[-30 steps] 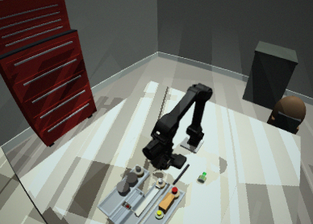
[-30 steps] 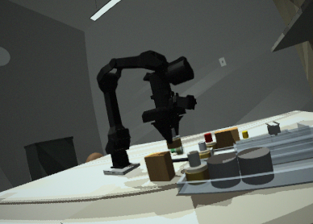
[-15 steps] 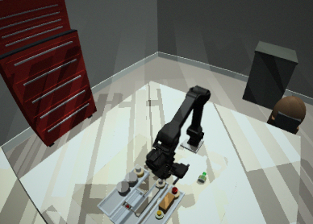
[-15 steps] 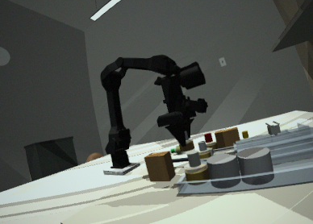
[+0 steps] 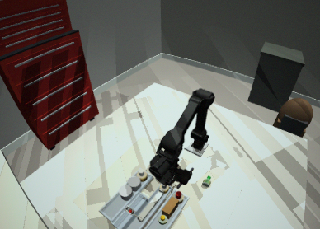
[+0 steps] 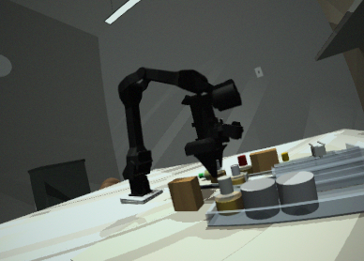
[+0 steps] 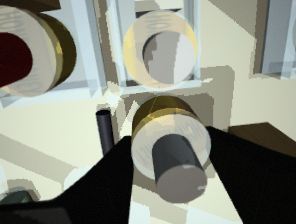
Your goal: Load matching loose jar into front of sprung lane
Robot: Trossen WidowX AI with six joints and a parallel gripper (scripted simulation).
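The black rod lies 7 cm behind my gripper tip, 5 cm to the left of it and 4 cm below it. Round my gripper tip: green jar: 16 cm to the left, 10 cm behind, 3 cm below; grey rack: 20 cm ahead, 3 cm to the right, 3 cm below; brown box: 8 cm to the right, 6 cm behind, 1 cm below.
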